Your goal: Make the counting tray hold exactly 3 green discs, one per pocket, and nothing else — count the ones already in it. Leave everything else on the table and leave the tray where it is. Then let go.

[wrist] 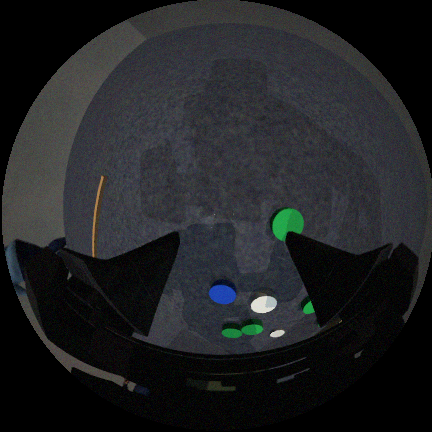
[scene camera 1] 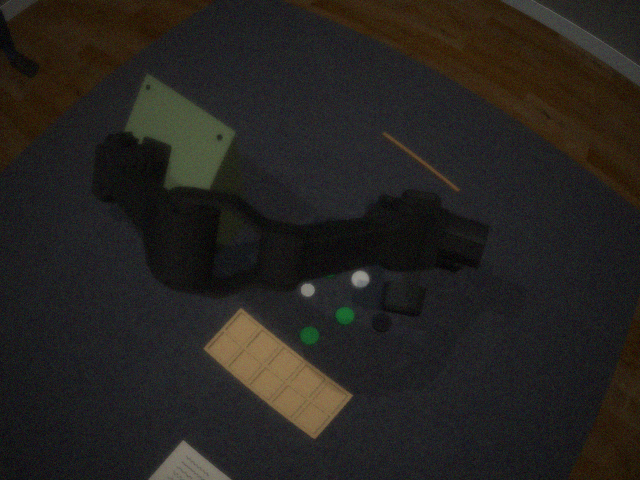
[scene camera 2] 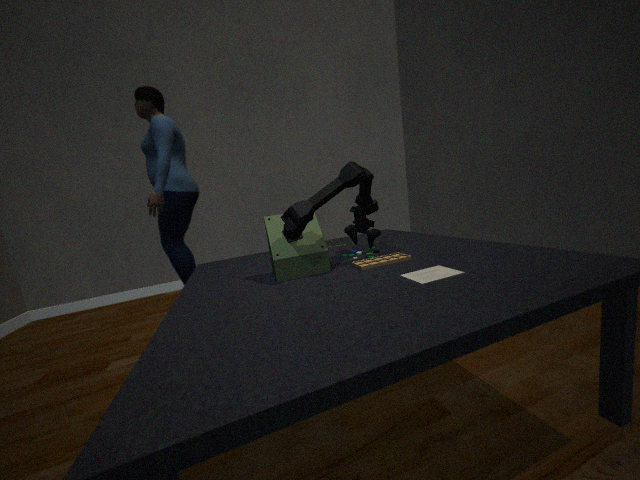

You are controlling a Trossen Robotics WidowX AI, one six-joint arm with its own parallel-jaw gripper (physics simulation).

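Observation:
The tan counting tray shows no disc in its pockets. My gripper is open and empty, a little above the table. In the wrist view a green disc lies by the right fingertip, which overlaps its lower edge. Another green disc is partly hidden by that finger. Two more green discs lie lower, side by side. In scene camera 1, two green discs lie between arm and tray; the arm hides most of another.
White discs, a blue disc and a black disc lie near the green ones. An orange stick, a paper sheet and a green block also show.

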